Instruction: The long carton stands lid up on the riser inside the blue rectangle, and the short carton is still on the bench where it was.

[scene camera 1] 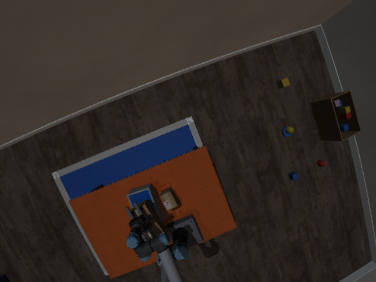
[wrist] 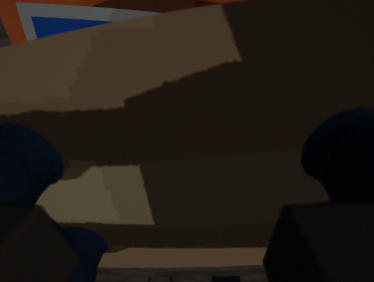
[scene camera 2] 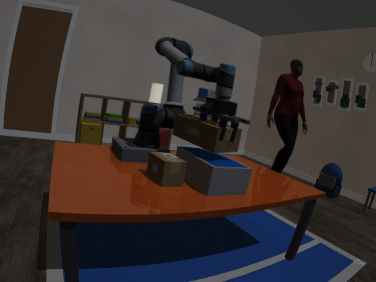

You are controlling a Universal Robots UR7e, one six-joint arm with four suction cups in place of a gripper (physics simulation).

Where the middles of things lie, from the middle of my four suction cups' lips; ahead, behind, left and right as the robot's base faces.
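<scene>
My suction cup is 60 mm past the long carton (scene camera 2: 206,134), 20 mm to the left of it and 60 mm above it. Measured from my suction cup, the short carton (scene camera 2: 166,169) is 10 mm behind, 210 mm to the right and 230 mm below. There's a grey riser (scene camera 2: 215,174) too, and from my suction cup that's 10 mm behind, 10 mm to the left and 220 mm below.
</scene>
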